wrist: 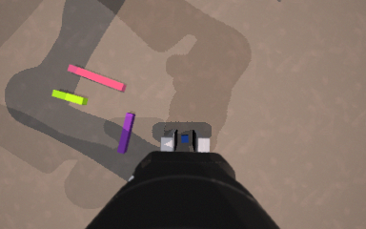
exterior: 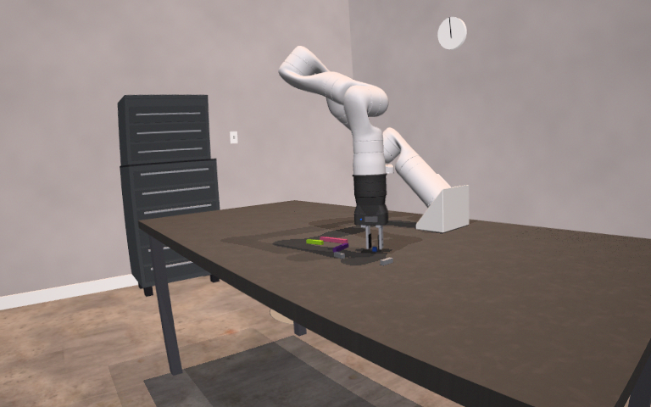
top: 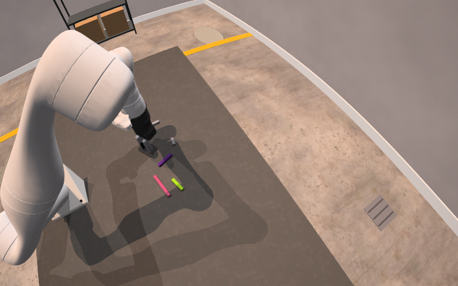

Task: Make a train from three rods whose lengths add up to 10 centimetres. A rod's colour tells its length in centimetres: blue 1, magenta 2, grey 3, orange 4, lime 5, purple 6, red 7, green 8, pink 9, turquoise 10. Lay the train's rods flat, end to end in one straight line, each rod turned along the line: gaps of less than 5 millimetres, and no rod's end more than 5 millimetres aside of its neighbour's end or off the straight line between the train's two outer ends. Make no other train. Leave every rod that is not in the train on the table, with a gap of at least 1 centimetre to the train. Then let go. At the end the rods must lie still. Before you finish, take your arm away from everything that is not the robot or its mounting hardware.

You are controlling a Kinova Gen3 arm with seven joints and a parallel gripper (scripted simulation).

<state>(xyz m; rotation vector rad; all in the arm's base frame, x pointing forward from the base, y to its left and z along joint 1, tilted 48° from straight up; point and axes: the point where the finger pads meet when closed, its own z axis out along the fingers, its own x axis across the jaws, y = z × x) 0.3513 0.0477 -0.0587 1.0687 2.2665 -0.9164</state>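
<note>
Right now my hand is 20 mm above the blue rod. The rest, counted from my hand: lime rod: 60 mm ahead, 180 mm to the right, 20 mm below; then purple rod: 50 mm ahead, 70 mm to the right, 20 mm below; then pink rod: 10 mm ahead, 160 mm to the right, 20 mm below.
</note>
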